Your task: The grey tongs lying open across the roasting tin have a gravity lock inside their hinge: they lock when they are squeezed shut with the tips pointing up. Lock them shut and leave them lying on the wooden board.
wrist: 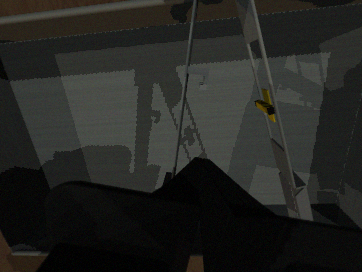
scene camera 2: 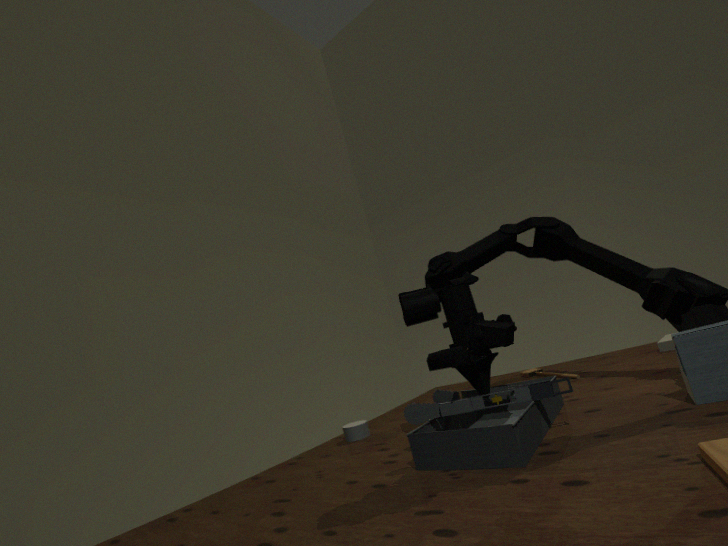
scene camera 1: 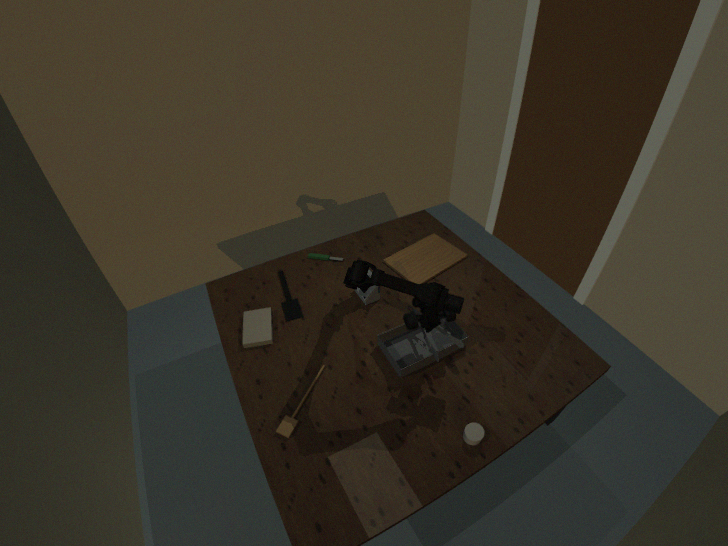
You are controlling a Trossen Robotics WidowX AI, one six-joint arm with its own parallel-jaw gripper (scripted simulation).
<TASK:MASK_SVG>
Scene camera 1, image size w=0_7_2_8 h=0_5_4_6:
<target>my gripper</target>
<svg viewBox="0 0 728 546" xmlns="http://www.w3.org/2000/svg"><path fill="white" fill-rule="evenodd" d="M403 318L409 330L416 329L419 321L422 328L425 328L428 333L438 325L441 325L441 318L447 317L447 322L455 321L456 313L445 309L443 311L430 310L423 306L423 303L418 302L416 298L413 298L413 306L415 308L419 307L422 315L416 316L415 313L405 314Z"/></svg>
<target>pale block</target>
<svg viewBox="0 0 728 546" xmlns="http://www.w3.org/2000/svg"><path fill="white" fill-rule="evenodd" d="M271 307L244 312L242 331L244 348L273 344Z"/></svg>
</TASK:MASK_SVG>
